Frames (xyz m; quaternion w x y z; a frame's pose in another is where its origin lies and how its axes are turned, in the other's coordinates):
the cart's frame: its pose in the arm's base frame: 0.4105 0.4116 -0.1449 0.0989 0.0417 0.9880 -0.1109
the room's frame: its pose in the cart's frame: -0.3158 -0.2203 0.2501 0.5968 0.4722 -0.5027 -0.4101
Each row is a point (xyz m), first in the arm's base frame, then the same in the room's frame.
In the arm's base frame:
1: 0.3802 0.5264 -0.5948
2: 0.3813 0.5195 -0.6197
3: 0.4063 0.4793 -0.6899
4: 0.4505 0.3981 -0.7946
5: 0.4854 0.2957 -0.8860
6: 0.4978 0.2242 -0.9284
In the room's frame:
1: -0.3066 0.2434 -0.4957
2: -0.2993 0.2681 -0.4978
3: -0.2632 0.3422 -0.4782
4: -0.1901 0.4541 -0.4378
5: -0.0947 0.5514 -0.3992
6: -0.0262 0.5961 -0.3797

